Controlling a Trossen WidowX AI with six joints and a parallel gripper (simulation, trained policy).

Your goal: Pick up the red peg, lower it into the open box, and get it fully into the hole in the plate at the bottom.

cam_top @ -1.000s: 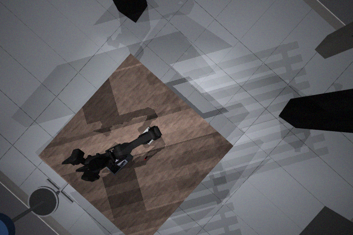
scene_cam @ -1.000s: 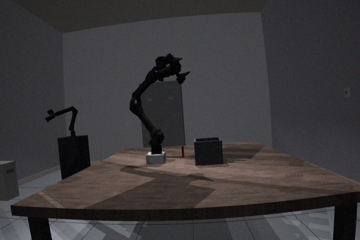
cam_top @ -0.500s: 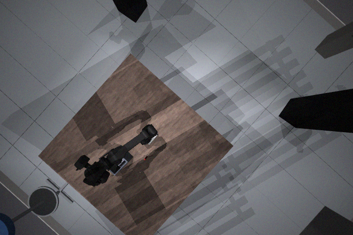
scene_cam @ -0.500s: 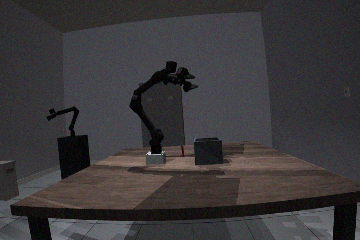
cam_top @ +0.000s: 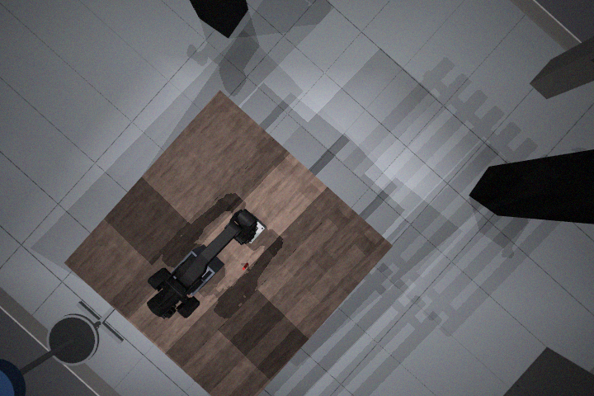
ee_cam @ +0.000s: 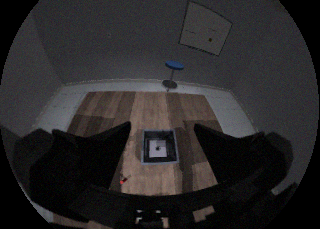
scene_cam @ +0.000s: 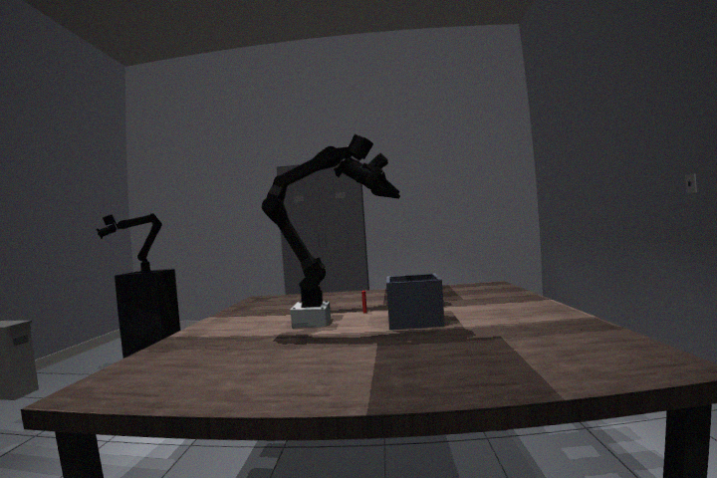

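Now: gripper tip 360 mm above the red peg, 160 mm to the right of it and 120 mm past it.
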